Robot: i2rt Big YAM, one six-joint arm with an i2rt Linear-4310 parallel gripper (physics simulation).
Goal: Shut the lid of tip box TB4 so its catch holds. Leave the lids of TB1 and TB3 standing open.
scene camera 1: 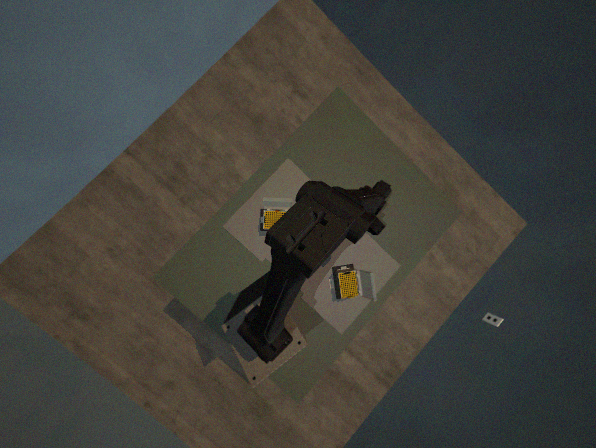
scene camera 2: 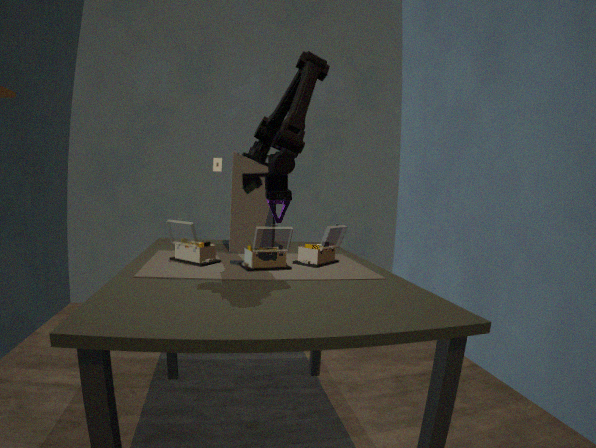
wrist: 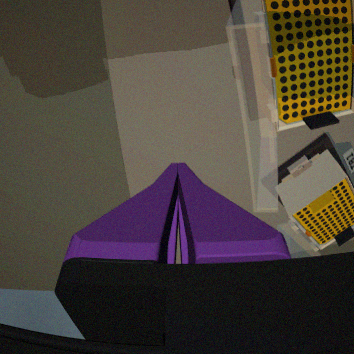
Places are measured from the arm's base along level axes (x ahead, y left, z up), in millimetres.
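Where they show: gripper, fingertip midpoint: [scene camera 2: 278, 222] [wrist: 177, 174]; arm's base at its link origin: [scene camera 2: 254, 161].
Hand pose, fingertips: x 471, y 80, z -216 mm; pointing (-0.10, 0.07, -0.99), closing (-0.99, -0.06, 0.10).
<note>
Each offset is from my fingertips to the top centre of the thing. "spot": to the spot under its first point. Level surfaces: height alone.
Tip box TB4 @[dx -133, dy -36, dz -97 mm] [scene camera 2: 265, 259] [wrist: 310, 65] is the middle box; its clear lid @[dx -58, dy -12, dz -10 mm] [scene camera 2: 272, 239] [wrist: 266, 170] stands open, on the side away from the arm's base. The arm hides it in scene camera 1. TB1 @[dx -231, dy +156, dz -97 mm] [scene camera 1: 273, 220] [scene camera 2: 316, 254] [wrist: 320, 175] has its lid @[spot: dx -161, dy +212, dz -55 mm] [scene camera 2: 334, 236] open. The third box, apparently TB3 [scene camera 1: 348, 284] [scene camera 2: 194, 252], has its lid [scene camera 1: 367, 285] [scene camera 2: 182, 231] open. My gripper [scene camera 2: 279, 220] [wrist: 177, 174] is shut and empty, above the boxes. In the wrist view its tips appear left of TB4's lid, apart from it.
The boxes stand on a pale mat @[dz -163 mm] [scene camera 1: 288, 172] [scene camera 2: 325, 273] on the green table @[dz -166 mm] [scene camera 1: 345, 120] [scene camera 2: 270, 320]. The arm's base plate [scene camera 1: 272, 367] is at one end of the table. A tall panel [scene camera 2: 245, 200] stands behind the boxes. TB1 and the third box flank TB4.
</note>
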